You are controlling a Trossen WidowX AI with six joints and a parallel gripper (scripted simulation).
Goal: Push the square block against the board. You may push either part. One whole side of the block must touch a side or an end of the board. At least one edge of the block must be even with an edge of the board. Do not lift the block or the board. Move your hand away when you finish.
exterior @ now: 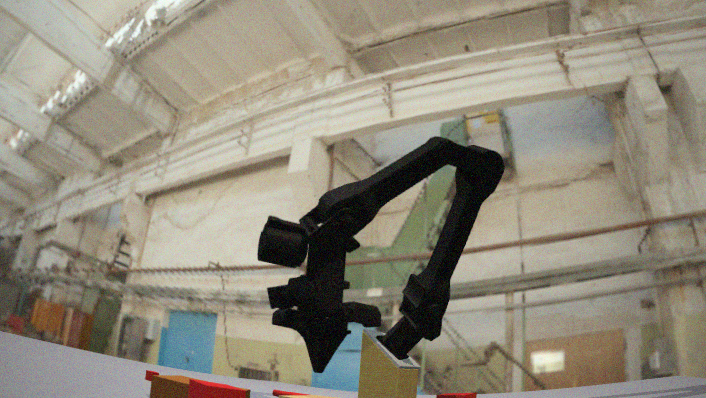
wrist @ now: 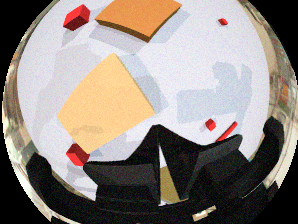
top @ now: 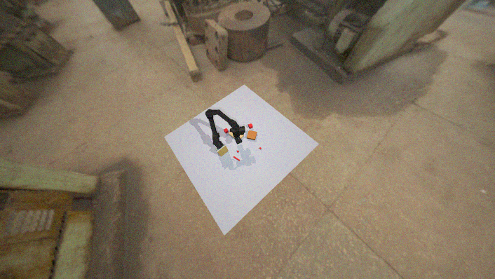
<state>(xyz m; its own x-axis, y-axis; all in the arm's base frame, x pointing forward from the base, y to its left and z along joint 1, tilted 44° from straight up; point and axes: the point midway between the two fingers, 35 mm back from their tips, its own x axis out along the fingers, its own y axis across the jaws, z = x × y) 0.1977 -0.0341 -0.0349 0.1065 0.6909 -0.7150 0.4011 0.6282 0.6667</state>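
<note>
My gripper tip is 8 cm to the right of the board, 5 cm short of it and 5 cm above it. The rest, counted from my gripper tip: square block (16 cm ahead, 7 cm to the right, 5 cm below).
</note>
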